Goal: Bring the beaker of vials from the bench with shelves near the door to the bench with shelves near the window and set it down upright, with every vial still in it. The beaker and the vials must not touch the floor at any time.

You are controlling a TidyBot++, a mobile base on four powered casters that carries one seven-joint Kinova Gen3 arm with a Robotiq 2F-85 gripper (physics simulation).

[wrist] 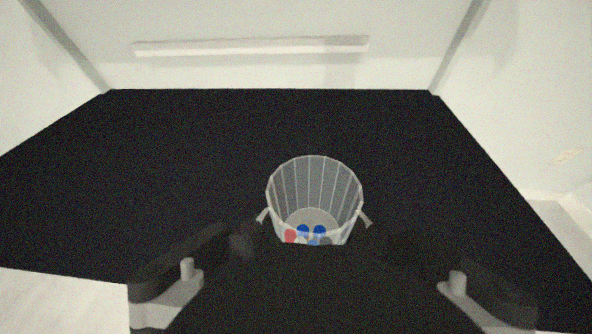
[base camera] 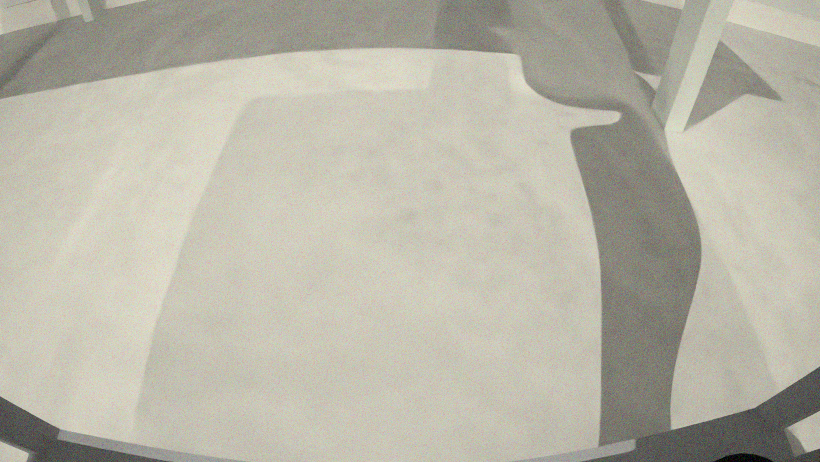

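Note:
The clear beaker (wrist: 314,182) is upright in the wrist view, with several vials (wrist: 302,231) low inside it near its front wall. Their caps are red, blue, white and dark. My gripper (wrist: 311,219) is shut on the beaker, one finger at each side; the dark fingers blend into the black behind them. The beaker shows against the black bench top (wrist: 150,150). Whether its base touches that top, I cannot tell. The beaker does not show in the base camera view.
A pale bar (wrist: 250,47) runs along the wall behind the bench top. Grey uprights (wrist: 65,45) (wrist: 457,47) stand at its back corners. In the base camera view a pale bench leg (base camera: 691,68) stands at upper right, and a long shadow (base camera: 648,258) crosses the floor.

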